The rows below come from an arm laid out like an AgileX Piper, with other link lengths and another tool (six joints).
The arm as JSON. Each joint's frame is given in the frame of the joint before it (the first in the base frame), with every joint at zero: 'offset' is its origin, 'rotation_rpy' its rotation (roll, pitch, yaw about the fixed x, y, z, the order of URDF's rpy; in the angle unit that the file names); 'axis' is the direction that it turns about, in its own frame. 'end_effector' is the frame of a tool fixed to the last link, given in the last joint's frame.
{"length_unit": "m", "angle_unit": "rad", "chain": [
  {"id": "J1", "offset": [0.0, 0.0, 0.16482], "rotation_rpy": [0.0, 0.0, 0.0], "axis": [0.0, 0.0, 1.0]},
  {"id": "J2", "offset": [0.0, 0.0, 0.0], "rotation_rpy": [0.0, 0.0, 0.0], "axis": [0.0, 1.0, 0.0]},
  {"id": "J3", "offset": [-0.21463, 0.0, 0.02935], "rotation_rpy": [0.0, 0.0, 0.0], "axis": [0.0, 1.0, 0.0]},
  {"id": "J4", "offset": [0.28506, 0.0, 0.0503], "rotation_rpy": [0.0, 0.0, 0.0], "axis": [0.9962, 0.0, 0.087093]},
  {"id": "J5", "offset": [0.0, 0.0, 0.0], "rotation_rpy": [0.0, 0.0, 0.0], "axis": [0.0, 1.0, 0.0]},
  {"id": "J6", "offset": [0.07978, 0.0, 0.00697], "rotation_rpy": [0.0, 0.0, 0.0], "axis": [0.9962, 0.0, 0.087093]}
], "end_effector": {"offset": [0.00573, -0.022, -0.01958], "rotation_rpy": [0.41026, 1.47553, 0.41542]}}
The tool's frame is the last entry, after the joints.
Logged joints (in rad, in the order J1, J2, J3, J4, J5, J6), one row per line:
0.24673 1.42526 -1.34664 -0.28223 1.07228 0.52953
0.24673 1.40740 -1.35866 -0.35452 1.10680 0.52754
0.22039 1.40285 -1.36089 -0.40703 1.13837 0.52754
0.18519 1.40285 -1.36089 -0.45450 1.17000 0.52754
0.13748 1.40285 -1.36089 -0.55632 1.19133 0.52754
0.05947 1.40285 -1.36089 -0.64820 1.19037 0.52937
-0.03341 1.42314 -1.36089 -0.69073 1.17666 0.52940
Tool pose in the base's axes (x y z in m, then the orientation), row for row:
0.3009 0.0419 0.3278 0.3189 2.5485 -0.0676
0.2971 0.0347 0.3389 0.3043 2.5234 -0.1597
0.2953 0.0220 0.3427 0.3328 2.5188 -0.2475
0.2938 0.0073 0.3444 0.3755 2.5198 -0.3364
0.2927 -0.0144 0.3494 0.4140 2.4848 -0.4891
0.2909 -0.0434 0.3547 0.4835 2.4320 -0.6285
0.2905 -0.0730 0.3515 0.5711 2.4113 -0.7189
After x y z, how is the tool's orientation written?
As a rotation vector, in radians.
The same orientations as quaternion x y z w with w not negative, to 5 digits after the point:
0.11907 0.95158 -0.02524 0.28227
0.11424 0.94734 -0.05996 0.29308
0.12476 0.94425 -0.09278 0.29020
0.14019 0.94076 -0.12559 0.28205
0.15470 0.92851 -0.18276 0.28379
0.18102 0.91055 -0.23531 0.28767
0.21268 0.89797 -0.26772 0.27703

